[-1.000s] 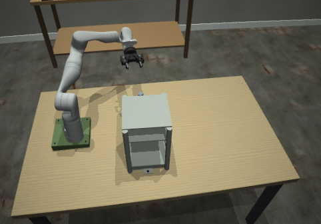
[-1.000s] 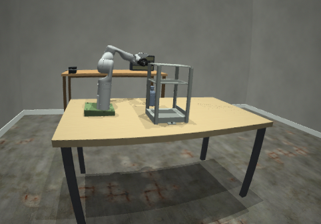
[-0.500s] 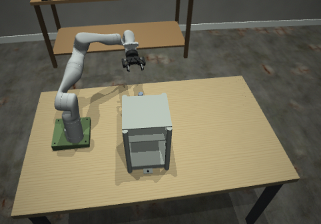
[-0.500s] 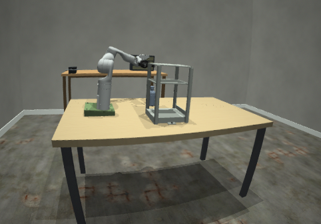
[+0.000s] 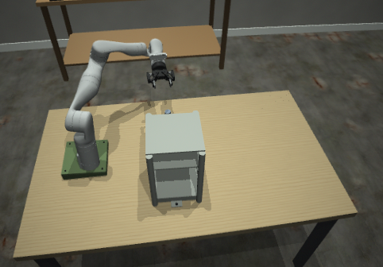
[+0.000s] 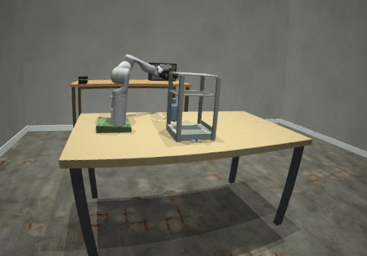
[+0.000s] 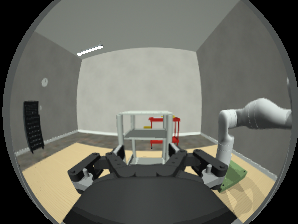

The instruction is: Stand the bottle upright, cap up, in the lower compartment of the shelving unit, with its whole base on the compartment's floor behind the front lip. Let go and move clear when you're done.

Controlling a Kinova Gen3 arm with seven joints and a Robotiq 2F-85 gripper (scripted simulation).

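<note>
Now: hand 2 cm short of the pale blue bottle, 3 cm to the left of it and 21 cm above it. From my hand the other things lie so: grey shelving unit (3 cm ahead, 36 cm to the right, 13 cm below).
</note>
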